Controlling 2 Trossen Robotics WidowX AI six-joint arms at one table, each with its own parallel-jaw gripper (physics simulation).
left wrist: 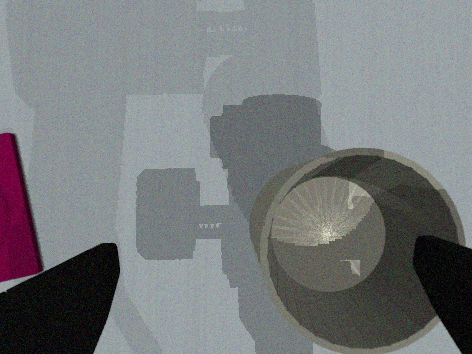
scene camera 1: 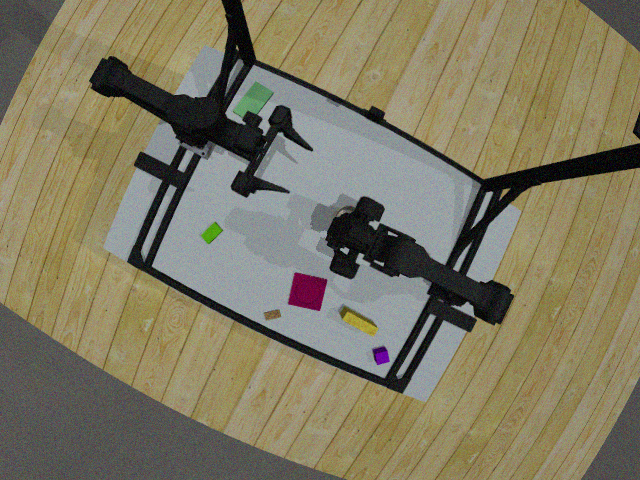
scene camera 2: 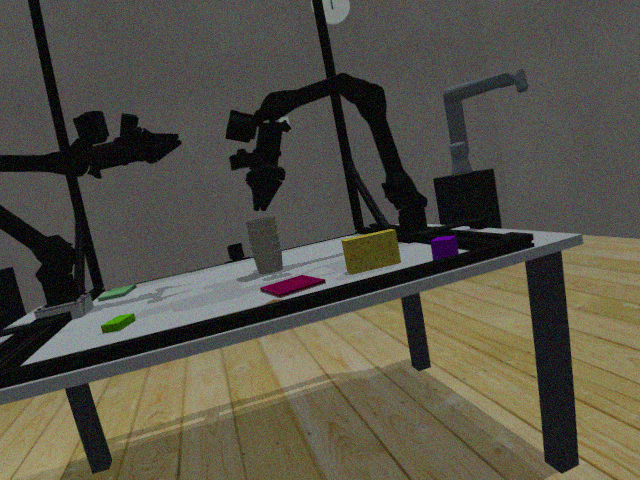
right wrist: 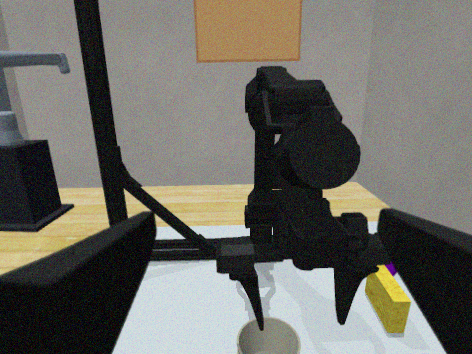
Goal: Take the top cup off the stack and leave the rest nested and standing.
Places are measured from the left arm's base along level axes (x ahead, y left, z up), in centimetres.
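Pixels of known places: left gripper, fingertip midpoint: (left wrist: pixel 266 253) (scene camera 2: pixel 259 210) (right wrist: pixel 301 326); right gripper, fingertip midpoint: (scene camera 1: pixel 301 171) (scene camera 2: pixel 179 139) (right wrist: pixel 266 220); left arm's base, origin of the base link: (scene camera 2: pixel 414 230); right arm's base, origin of the base link: (scene camera 1: pixel 198 136) (scene camera 2: pixel 63 301).
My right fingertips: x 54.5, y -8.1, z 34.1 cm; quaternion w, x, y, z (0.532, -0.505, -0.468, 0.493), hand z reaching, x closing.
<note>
Ahead of a thing's pixels: the offset from my right fingertips to its middle. "spot": to the spot under its first point.
A grey-beige stack of nested cups @(dz -25.5, dx -14.8, dy +3.1 cm) (scene camera 1: pixel 343 210) (scene camera 2: pixel 265 245) (left wrist: pixel 327 272) (right wrist: pixel 268 340) stands upright, mouth up; how many cups are nested cannot be told. In scene camera 1 the left arm covers most of it. My left gripper (scene camera 2: pixel 260 208) (left wrist: pixel 266 253) (right wrist: pixel 301 326) is open and empty, pointing down slightly above the stack's rim. It is off-centre: in its wrist view the right fingertip overlaps the cup's mouth, and the left one is over bare table. My right gripper (scene camera 1: pixel 299 170) (scene camera 2: pixel 177 138) is open and empty, raised well away from the stack.
A flat magenta square @(spot: dz -35.5, dx -13.9, dy +26.8 cm) (scene camera 1: pixel 307 291) (scene camera 2: pixel 293 285) (left wrist: pixel 15 215) lies near the stack. A yellow block @(dz -32.8, dx -31.4, dy +28.7 cm) (scene camera 1: pixel 358 320) (scene camera 2: pixel 371 252) (right wrist: pixel 387 302) and purple cube @(dz -34.3, dx -43.6, dy +36.8 cm) (scene camera 1: pixel 381 355) (scene camera 2: pixel 444 247) stand near the front right. A green block @(dz -35.5, dx +19.5, dy +22.4 cm) (scene camera 1: pixel 211 233), pale green slab @(dz -35.8, dx +25.1, dy -19.4 cm) (scene camera 1: pixel 253 99) and small brown block @(dz -35.9, dx -7.2, dy +37.9 cm) (scene camera 1: pixel 272 314) lie elsewhere.
</note>
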